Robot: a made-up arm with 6 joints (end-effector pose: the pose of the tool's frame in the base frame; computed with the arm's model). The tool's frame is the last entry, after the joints. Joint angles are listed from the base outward.
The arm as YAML. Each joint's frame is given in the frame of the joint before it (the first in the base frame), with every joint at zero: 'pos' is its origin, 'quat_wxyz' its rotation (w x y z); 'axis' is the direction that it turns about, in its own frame. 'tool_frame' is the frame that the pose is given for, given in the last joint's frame.
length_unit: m
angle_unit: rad
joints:
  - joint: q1
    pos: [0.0, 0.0, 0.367]
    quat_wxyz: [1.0, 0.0, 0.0, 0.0]
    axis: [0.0, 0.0, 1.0]
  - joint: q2
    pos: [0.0, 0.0, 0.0]
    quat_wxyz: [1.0, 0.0, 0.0, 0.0]
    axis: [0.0, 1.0, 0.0]
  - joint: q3
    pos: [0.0, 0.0, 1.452]
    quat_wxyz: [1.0, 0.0, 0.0, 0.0]
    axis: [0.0, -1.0, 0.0]
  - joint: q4
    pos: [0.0, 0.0, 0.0]
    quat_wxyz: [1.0, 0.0, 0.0, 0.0]
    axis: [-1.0, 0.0, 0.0]
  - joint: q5
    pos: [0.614, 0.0, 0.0]
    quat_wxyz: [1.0, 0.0, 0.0, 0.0]
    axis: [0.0, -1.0, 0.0]
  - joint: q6
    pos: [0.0, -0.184, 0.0]
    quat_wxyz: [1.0, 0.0, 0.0, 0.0]
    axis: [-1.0, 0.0, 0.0]
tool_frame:
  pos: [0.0, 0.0, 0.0]
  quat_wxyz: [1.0, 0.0, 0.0, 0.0]
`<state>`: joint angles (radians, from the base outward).
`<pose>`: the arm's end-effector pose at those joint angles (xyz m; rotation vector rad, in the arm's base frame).
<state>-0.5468 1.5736 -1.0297 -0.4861 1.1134 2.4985</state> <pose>0.6677 -0.5969 0.1220 -1.4767 1.5889 1.2916</pose>
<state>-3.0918 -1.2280 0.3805 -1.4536 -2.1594 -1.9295</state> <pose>1.2055 0.0816 1.4755 1.8014 -1.2766 -1.5951</pose>
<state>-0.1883 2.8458 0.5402 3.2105 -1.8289 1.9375</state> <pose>0.0365 0.1799 -1.4690 1.2565 0.3411 -0.3949</pose>
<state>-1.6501 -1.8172 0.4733 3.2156 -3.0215 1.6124</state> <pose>0.3257 1.7824 0.4835 1.9085 -0.6968 -1.9196</pose>
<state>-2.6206 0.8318 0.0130 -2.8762 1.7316 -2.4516</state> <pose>-1.1757 -0.8794 0.8636 2.1783 1.1513 -0.4089</pose>
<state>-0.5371 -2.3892 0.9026 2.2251 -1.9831 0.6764</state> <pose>-1.2981 0.9033 -0.9293 1.4235 -0.6760 -1.5837</pose>
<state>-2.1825 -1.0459 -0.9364 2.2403 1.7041 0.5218</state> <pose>0.4736 0.4764 1.3051 -1.8083 0.8900 0.3841</pose>
